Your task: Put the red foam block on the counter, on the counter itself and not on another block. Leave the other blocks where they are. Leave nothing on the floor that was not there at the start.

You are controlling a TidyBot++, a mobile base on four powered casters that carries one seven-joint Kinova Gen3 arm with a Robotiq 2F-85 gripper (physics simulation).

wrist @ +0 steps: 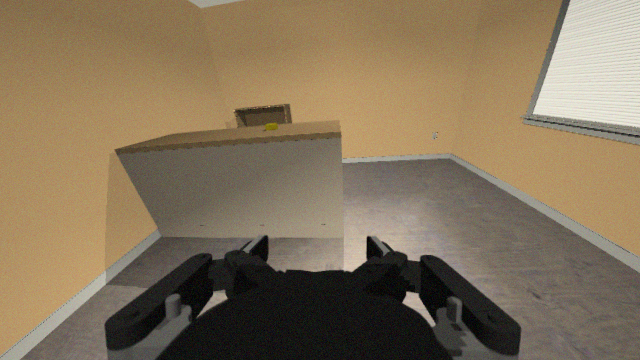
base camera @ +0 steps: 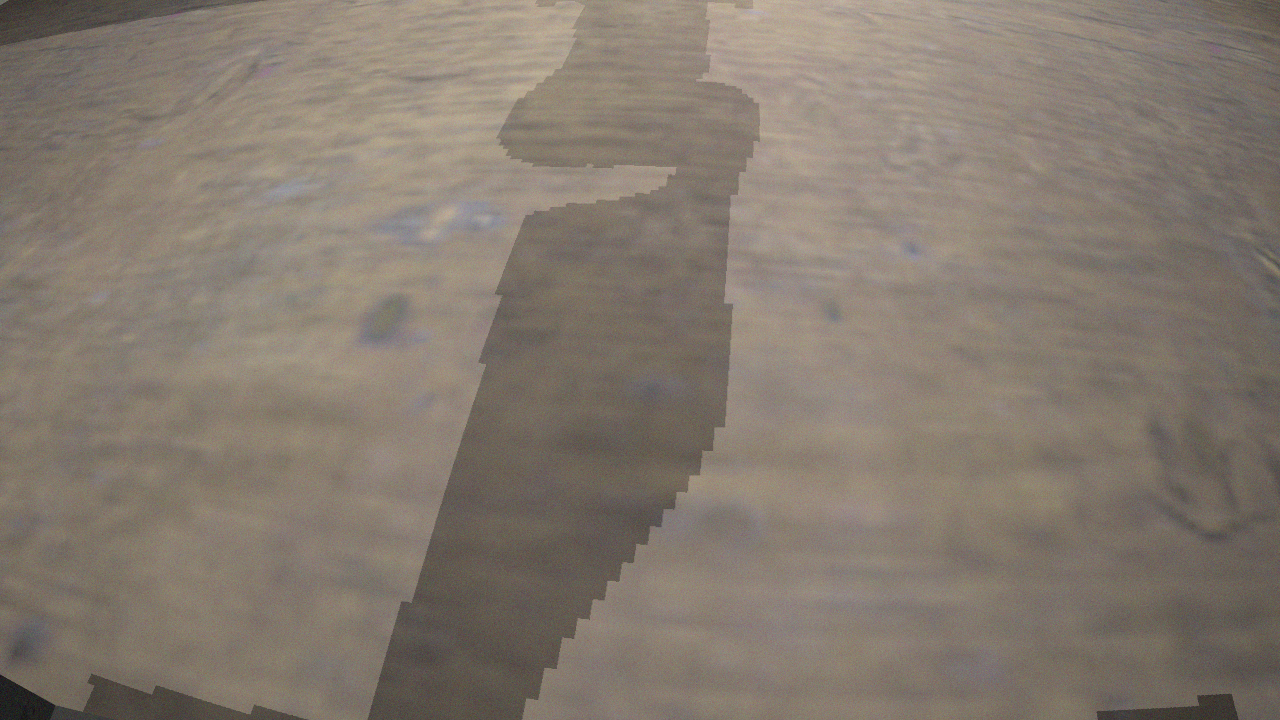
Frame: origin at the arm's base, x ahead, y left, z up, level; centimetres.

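Seen in the pictures: gripper, fingertip midpoint: [wrist: 317, 246].
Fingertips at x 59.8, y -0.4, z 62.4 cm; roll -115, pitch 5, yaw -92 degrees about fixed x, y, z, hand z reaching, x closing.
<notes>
A point is followed by its place in that frame.
The counter [wrist: 210, 140] {x 179.2, y 77.7, z 51.4 cm} stands ahead and to the left in the wrist view, with a brown top and a pale front. A small yellow block [wrist: 271, 127] {x 200.6, y 36.8, z 53.4 cm} lies on the counter top. The red foam block does not show in either view. My gripper [wrist: 317, 246] {x 59.8, y -0.4, z 62.4 cm} is open, with no object between its fingers, and is well apart from the counter.
A brown open-fronted shelf unit [wrist: 288, 114] {x 339.8, y 42.0, z 51.5 cm} shows behind the counter. Walls stand to the left and right, with a window [wrist: 590, 70] {x 188.4, y -211.2, z 81.3 cm} on the right one. Wooden floor [wrist: 450, 225] {x 171.1, y -113.5, z -39.6 cm} [base camera: 939, 376] {x 41.7, y -16.8, z -39.6 cm} runs along the counter's right side; a shadow of the arm falls on it in the base view.
</notes>
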